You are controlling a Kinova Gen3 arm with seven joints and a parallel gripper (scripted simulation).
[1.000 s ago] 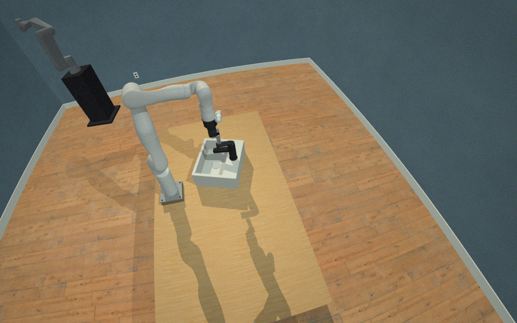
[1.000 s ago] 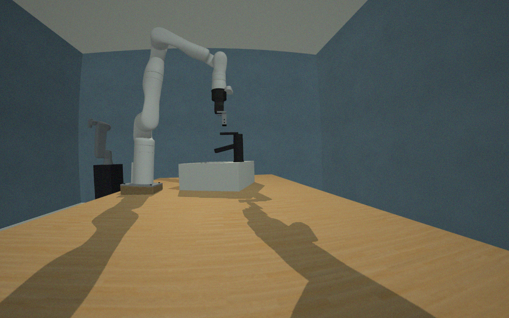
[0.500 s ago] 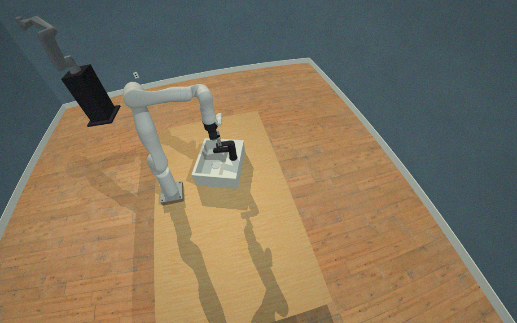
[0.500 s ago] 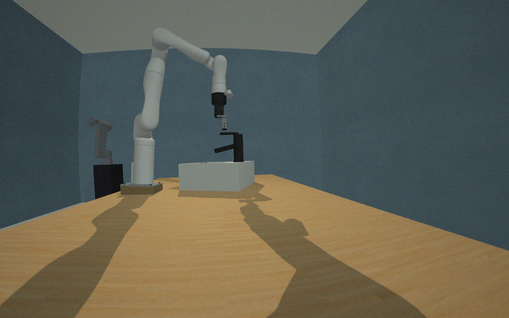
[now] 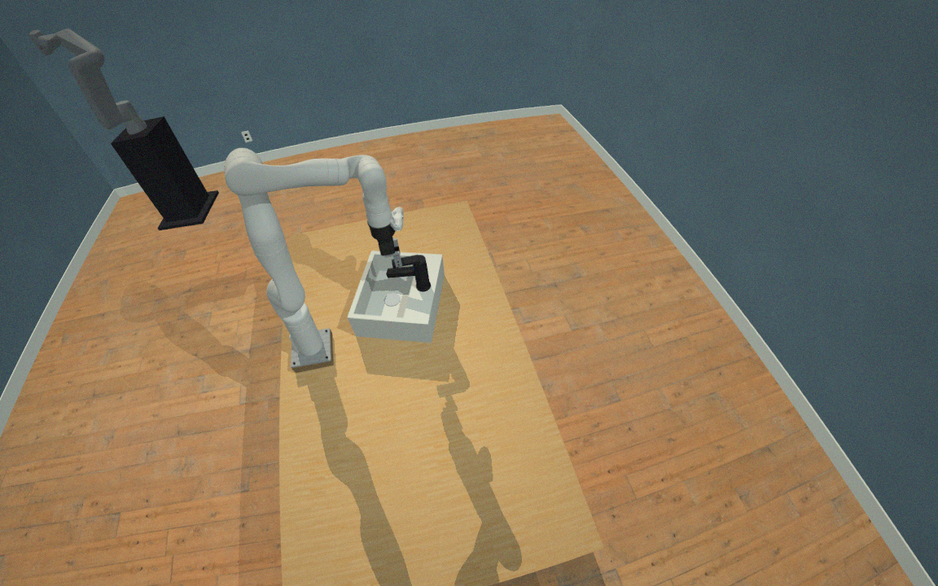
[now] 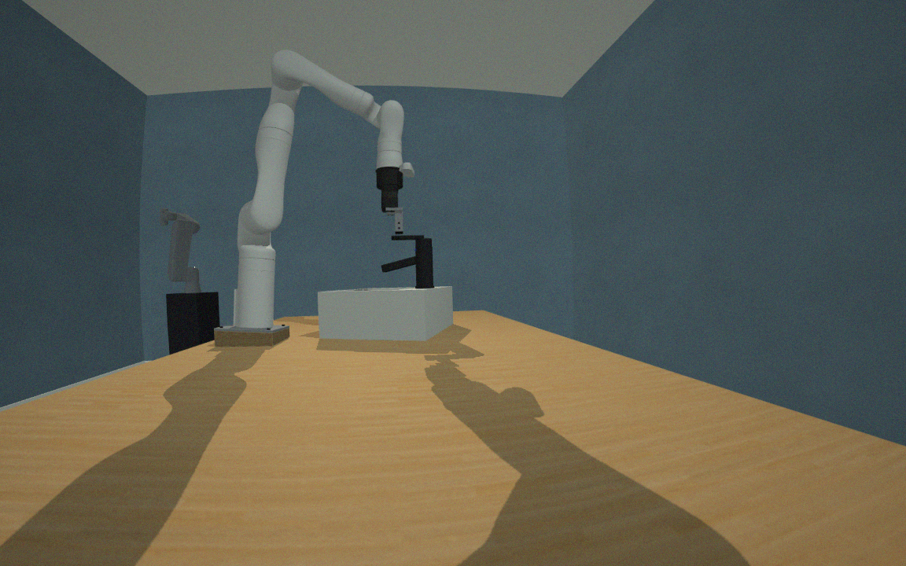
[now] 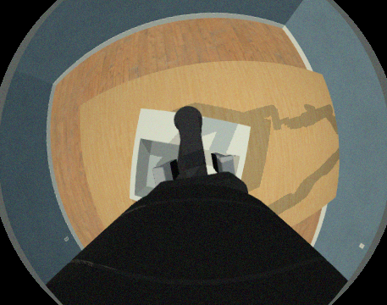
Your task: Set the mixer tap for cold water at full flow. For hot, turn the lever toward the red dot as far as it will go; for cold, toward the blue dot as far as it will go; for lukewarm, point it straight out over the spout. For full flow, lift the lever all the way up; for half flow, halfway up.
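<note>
Right now my hand is 3 cm above the lever and 2 cm short of it. Also, from my hand: white basin 26 cm below, 5 cm behind, 3 cm to the left.
</note>
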